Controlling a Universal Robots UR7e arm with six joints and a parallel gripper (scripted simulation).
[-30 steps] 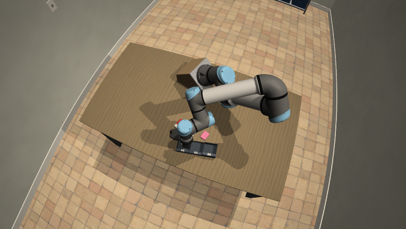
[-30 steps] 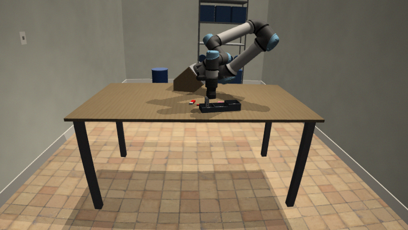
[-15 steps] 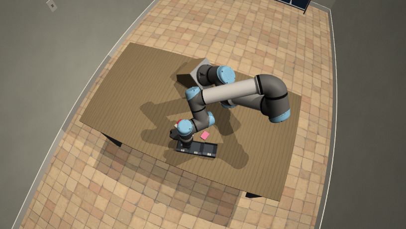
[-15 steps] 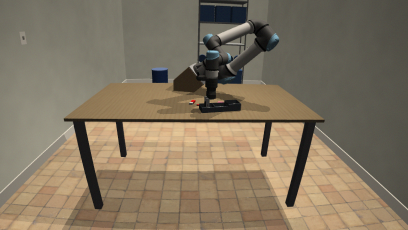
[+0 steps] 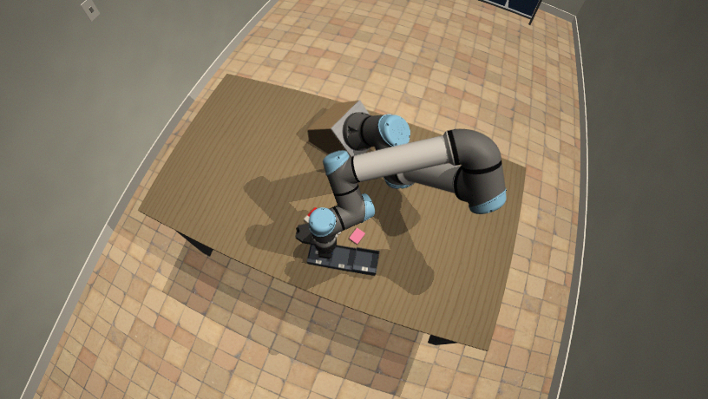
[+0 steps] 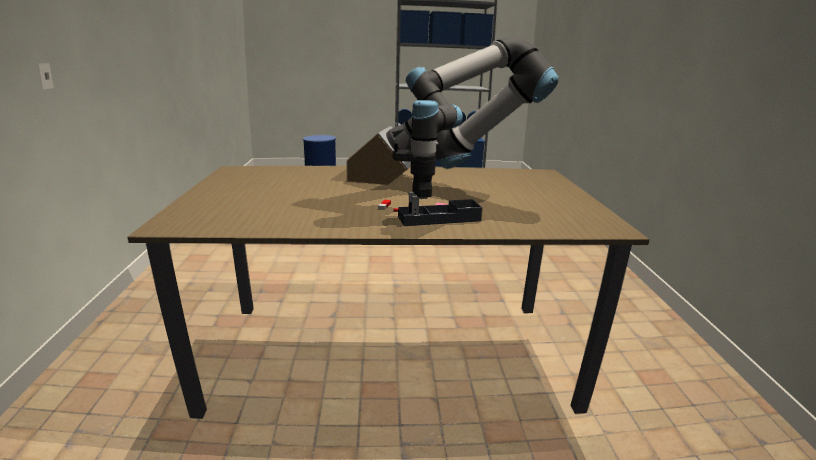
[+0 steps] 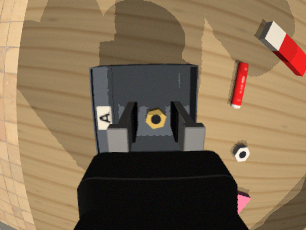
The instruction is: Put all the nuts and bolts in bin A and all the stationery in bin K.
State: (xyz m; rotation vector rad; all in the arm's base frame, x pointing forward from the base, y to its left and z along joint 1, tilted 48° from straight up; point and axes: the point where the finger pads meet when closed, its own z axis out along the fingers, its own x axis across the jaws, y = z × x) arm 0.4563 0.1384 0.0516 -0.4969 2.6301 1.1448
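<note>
My hand is 20 mm above the brass nut. From my hand the other things lie so: red cylinder 70 mm behind, 50 mm to the right, 30 mm below; white nut 110 mm behind, 30 mm below, 10 mm to the left; three joined bins 80 mm to the left, 30 mm behind, 10 mm below.
</note>
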